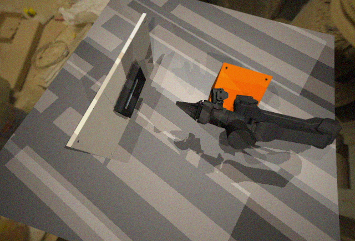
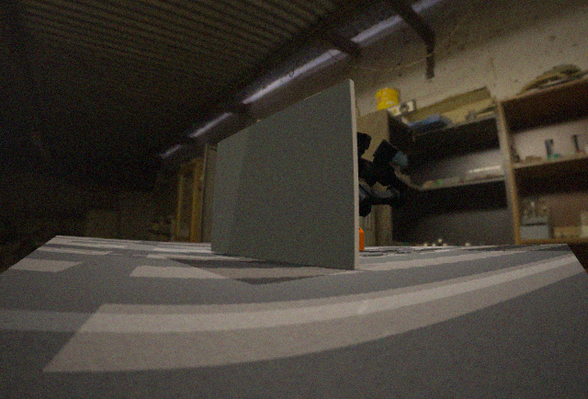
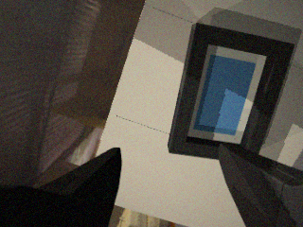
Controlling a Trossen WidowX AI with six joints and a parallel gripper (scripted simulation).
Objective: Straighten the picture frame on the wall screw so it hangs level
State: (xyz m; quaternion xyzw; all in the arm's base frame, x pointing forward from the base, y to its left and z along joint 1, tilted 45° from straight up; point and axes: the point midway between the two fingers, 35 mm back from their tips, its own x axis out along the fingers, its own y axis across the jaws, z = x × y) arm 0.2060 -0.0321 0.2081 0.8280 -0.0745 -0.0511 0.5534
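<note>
The picture frame lies 18 cm ahead of my gripper tip, 9 cm below it and 4 cm to the right of it. From my gripper tip the other things lie so: grey wall panel 19 cm ahead, 9 cm below, 4 cm to the right.
</note>
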